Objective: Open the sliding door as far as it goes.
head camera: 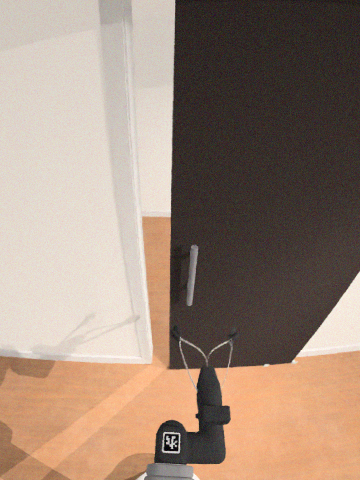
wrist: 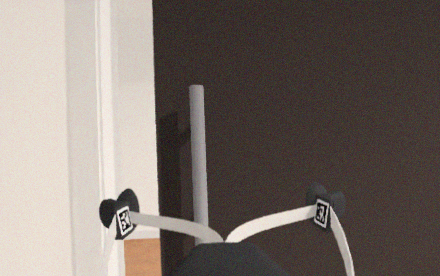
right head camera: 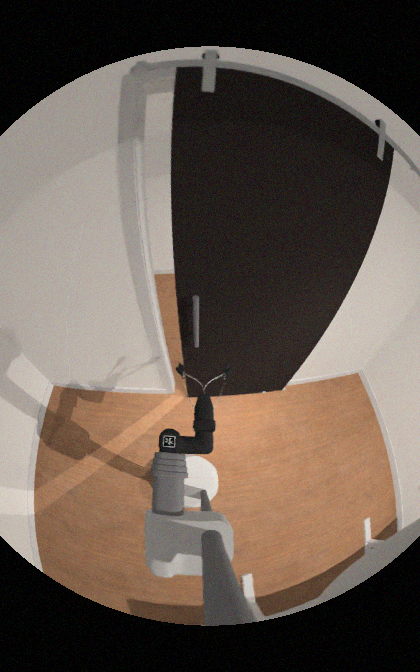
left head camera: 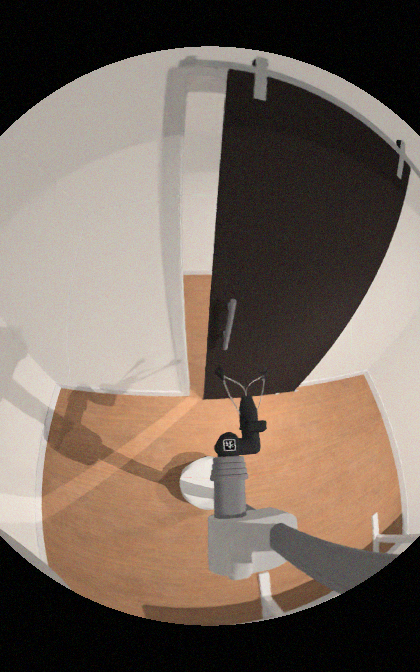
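Seen in the pictures: gripper, fingertip midpoint: [head camera: 204, 327] [wrist: 222, 201] [right head camera: 203, 364] [left head camera: 242, 366]; robot's base, origin of the base link: [right head camera: 189, 479] [left head camera: 208, 481].
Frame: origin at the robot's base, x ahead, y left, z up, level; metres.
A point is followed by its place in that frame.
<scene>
The dark sliding door [head camera: 265, 150] {y -0.240, x 0.753, z 1.423 m} [left head camera: 305, 225] {y -0.296, x 0.757, z 1.438 m} [right head camera: 270, 225] {y -0.311, x 0.758, z 1.396 m} [wrist: 325, 100] {y -0.309, x 0.758, z 1.080 m} stands partly open, with a narrow gap between its left edge and the white door frame. Its grey vertical bar handle [head camera: 192, 275] {y -0.048, x 0.672, z 0.979 m} [left head camera: 229, 324] {y -0.048, x 0.671, z 0.979 m} [right head camera: 196, 321] {y -0.052, x 0.672, z 0.977 m} [wrist: 198, 150] {y -0.048, x 0.671, z 0.988 m} is near the door's left edge. My gripper [head camera: 205, 334] {y -0.086, x 0.473, z 0.946 m} [left head camera: 242, 374] {y -0.086, x 0.473, z 0.946 m} [right head camera: 203, 370] {y -0.086, x 0.473, z 0.946 m} [wrist: 222, 201] {y -0.086, x 0.473, z 0.946 m} is open and empty. It shows below the handle in the head views. In the wrist view the handle stands between the two spread fingers, beyond them and left of the middle. Whether any finger touches the door is not clear.
The white door frame [head camera: 141, 300] {y 0.185, x 0.770, z 0.693 m} [left head camera: 184, 350] {y 0.175, x 0.776, z 0.647 m} [right head camera: 162, 350] {y 0.177, x 0.795, z 0.596 m} [wrist: 107, 125] {y 0.172, x 0.814, z 1.048 m} stands left of the gap, beside a white wall [head camera: 60, 200] {y 0.450, x 0.766, z 1.222 m}. Floor and a further wall show through the gap. A rail [left head camera: 320, 92] [right head camera: 290, 80] carries the door. White wall [left head camera: 380, 300] {y -1.198, x 0.873, z 1.120 m} lies right of it.
</scene>
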